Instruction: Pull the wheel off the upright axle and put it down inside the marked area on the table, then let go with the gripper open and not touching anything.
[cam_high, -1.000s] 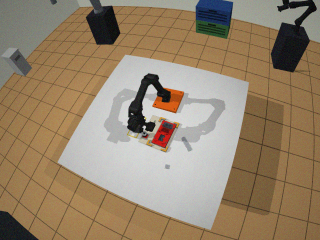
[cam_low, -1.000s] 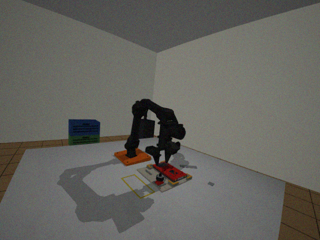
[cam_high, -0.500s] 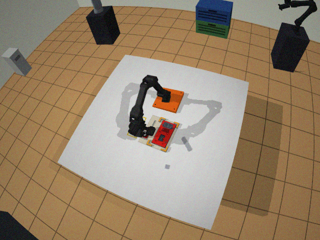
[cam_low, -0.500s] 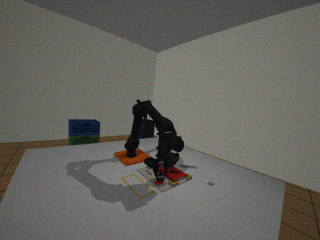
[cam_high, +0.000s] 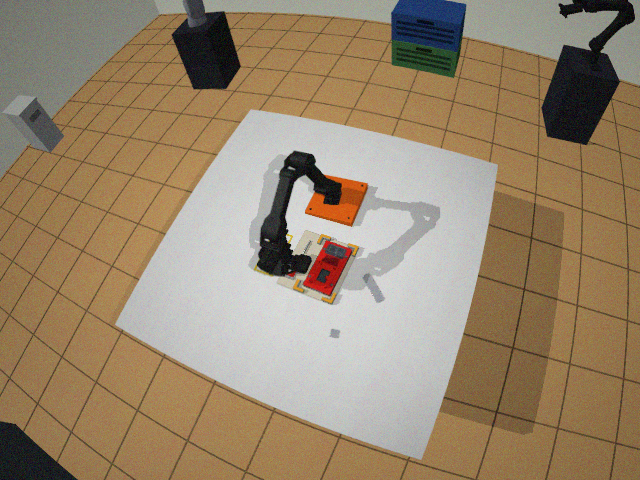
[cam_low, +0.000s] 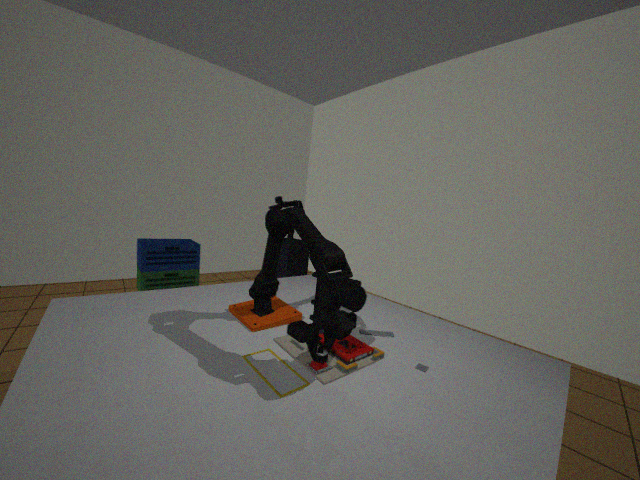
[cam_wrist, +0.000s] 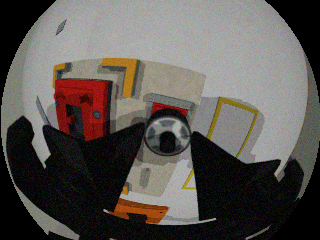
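Right now the upright axle is right at my gripper tip. Also, from my gripper tip: grey bar (320 mm to the left, 40 mm below).
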